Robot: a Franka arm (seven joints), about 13 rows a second.
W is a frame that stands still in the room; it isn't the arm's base.
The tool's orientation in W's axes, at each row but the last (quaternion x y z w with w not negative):
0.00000 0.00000 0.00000 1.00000
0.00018 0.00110 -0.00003 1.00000
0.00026 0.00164 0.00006 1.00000
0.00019 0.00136 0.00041 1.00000
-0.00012 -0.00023 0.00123 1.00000
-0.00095 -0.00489 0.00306 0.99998
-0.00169 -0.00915 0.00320 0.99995
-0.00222 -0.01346 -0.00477 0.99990
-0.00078 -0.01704 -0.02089 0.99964
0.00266 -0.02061 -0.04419 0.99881
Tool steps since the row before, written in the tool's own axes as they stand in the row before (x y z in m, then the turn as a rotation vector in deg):
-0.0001 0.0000 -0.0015 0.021 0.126 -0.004
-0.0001 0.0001 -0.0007 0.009 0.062 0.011
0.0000 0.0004 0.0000 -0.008 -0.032 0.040
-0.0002 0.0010 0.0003 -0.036 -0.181 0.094
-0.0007 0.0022 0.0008 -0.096 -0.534 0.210
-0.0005 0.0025 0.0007 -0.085 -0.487 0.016
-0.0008 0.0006 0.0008 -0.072 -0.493 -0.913
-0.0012 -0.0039 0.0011 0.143 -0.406 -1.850
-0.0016 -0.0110 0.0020 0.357 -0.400 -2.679
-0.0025 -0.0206 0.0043 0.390 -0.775 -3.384
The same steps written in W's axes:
-0.0001 0.0000 -0.0015 0.021 0.126 -0.004
-0.0001 0.0001 -0.0007 0.009 0.062 0.011
0.0000 0.0004 0.0000 -0.008 -0.032 0.040
-0.0002 0.0010 0.0003 -0.036 -0.181 0.094
-0.0007 0.0022 0.0008 -0.095 -0.534 0.210
-0.0005 0.0025 0.0007 -0.082 -0.487 0.016
-0.0008 0.0006 0.0008 -0.052 -0.496 -0.912
-0.0013 -0.0039 0.0011 0.189 -0.416 -1.844
-0.0021 -0.0109 0.0020 0.431 -0.421 -2.665
-0.0045 -0.0203 0.0040 0.460 -0.795 -3.371

